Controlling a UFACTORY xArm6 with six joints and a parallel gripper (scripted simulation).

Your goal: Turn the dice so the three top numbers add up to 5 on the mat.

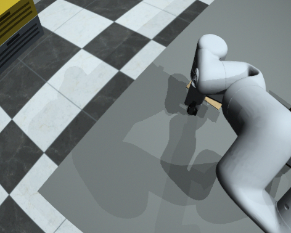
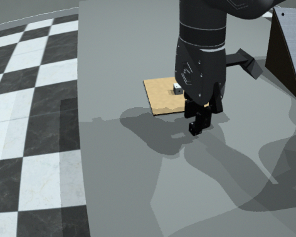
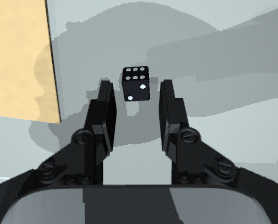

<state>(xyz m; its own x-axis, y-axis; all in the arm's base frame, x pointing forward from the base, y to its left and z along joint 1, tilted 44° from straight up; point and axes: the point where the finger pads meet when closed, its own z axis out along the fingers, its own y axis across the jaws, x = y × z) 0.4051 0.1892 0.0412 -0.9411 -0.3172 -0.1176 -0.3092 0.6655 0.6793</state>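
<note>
My gripper is now 4 cm above the black die. Round my hand: red die: 14 cm to the right, 4 cm behind, 3 cm below; white die: 13 cm to the right, 3 cm below, 1 cm ahead; tan mat: 13 cm to the right, 4 cm below, 1 cm ahead.
</note>
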